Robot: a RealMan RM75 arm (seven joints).
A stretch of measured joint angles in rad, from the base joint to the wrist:
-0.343, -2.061, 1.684, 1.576, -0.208, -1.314, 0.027
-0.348, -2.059, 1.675, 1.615, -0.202, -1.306, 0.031
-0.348, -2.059, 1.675, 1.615, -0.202, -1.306, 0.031
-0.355, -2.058, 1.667, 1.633, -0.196, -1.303, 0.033
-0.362, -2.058, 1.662, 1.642, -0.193, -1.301, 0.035
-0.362, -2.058, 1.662, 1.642, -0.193, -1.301, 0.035
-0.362, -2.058, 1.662, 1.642, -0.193, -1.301, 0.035
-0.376, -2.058, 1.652, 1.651, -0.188, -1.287, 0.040
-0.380, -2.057, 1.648, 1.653, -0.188, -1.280, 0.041
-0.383, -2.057, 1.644, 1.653, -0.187, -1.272, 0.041
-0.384, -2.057, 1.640, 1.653, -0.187, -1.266, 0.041
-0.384, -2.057, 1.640, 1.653, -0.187, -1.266, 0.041
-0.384, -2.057, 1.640, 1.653, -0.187, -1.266, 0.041
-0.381, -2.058, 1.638, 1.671, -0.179, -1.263, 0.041
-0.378, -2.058, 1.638, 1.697, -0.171, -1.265, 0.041
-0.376, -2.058, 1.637, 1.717, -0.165, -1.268, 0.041
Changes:
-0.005, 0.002, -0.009, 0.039, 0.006, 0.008, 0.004
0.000, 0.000, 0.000, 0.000, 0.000, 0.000, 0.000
-0.007, 0.001, -0.008, 0.018, 0.006, 0.003, 0.002
-0.007, 0.000, -0.005, 0.009, 0.003, 0.002, 0.002
0.000, 0.000, 0.000, 0.000, 0.000, 0.000, 0.000
0.000, 0.000, 0.000, 0.000, 0.000, 0.000, 0.000
-0.014, 0.000, -0.010, 0.009, 0.005, 0.014, 0.005
-0.004, 0.001, -0.004, 0.002, 0.000, 0.007, 0.001
-0.003, 0.000, -0.004, 0.000, 0.001, 0.008, 0.000
-0.001, 0.000, -0.004, 0.000, 0.000, 0.006, 0.000
0.000, 0.000, 0.000, 0.000, 0.000, 0.000, 0.000
0.000, 0.000, 0.000, 0.000, 0.000, 0.000, 0.000
0.003, -0.001, -0.002, 0.018, 0.008, 0.003, 0.000
0.003, 0.000, 0.000, 0.026, 0.008, -0.002, 0.000
0.002, 0.000, -0.001, 0.020, 0.006, -0.003, 0.000

